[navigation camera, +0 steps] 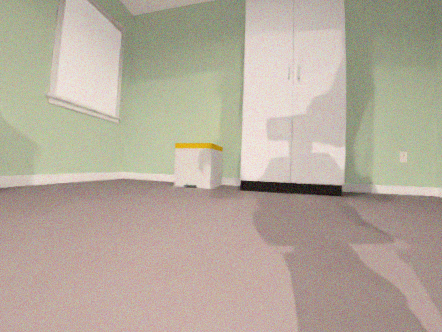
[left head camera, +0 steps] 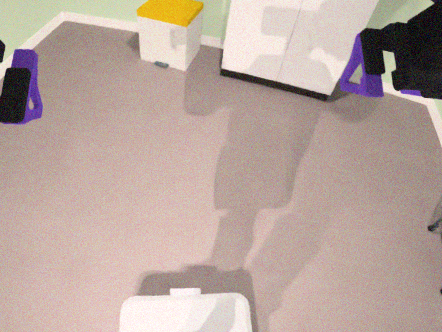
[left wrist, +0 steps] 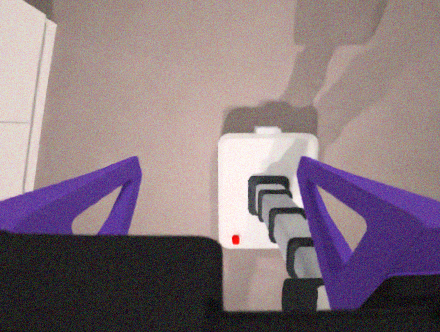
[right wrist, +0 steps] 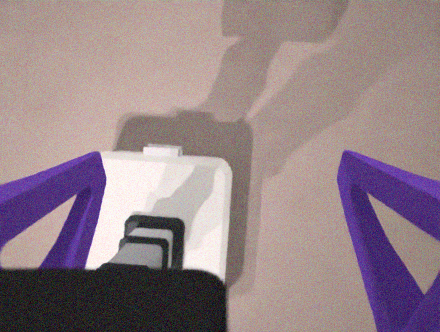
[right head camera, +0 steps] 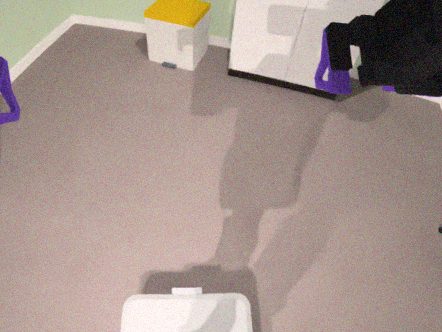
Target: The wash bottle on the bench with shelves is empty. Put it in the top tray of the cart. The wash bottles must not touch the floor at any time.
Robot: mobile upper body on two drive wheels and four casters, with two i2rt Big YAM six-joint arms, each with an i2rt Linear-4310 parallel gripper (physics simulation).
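Places are measured from the left arm's base along level axes (x right, y ahead, z up), in metres.
Pixels of known places: left gripper, fingertip midpoint: [left wrist: 219, 165]; right gripper, fingertip midpoint: [left head camera: 372, 86] [right wrist: 221, 164] [right head camera: 350, 83].
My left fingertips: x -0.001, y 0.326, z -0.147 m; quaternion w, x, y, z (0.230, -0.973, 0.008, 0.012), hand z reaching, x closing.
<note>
Behind a point stands the place of what it marks.
The wash bottle, the bench with shelves and the cart's top tray do not show in any view. My left gripper [left wrist: 219, 165] {x -0.001, y 0.326, z -0.147 m} is open with empty space between its purple fingers; part of it shows at the left edge of both head views. My right gripper [right wrist: 221, 164] {x 0.442, y 0.365, z -0.123 m} is open and empty too; part of it shows at the upper right of both head views. Both hang high above the floor. At the right edge of the left head view, a thin leg with a dark caster-like foot [left head camera: 434, 226] {x 1.849, y 0.630, z -1.359 m} shows; what it belongs to is cut off.
A tall white cabinet [left head camera: 270, 55] {x 0.859, y 1.926, z -1.090 m} [right head camera: 275, 50] {x 0.838, y 1.932, z -1.059 m} [navigation camera: 270, 90] {x 0.764, y 1.953, z -0.458 m} stands at the wall. Left of it stands a white bin with a yellow lid [left head camera: 170, 14] {x 0.112, y 2.195, z -0.960 m} [right head camera: 177, 12] {x 0.112, y 2.243, z -0.960 m} [navigation camera: 195, 145] {x 0.074, y 2.168, z -0.982 m}. White furniture [left wrist: 20, 90] {x -1.080, y 0.566, z -1.169 m} shows at the left wrist view's left edge. My white base [left head camera: 170, 315] {x 0.163, y 0.240, z -1.150 m} is below.
</note>
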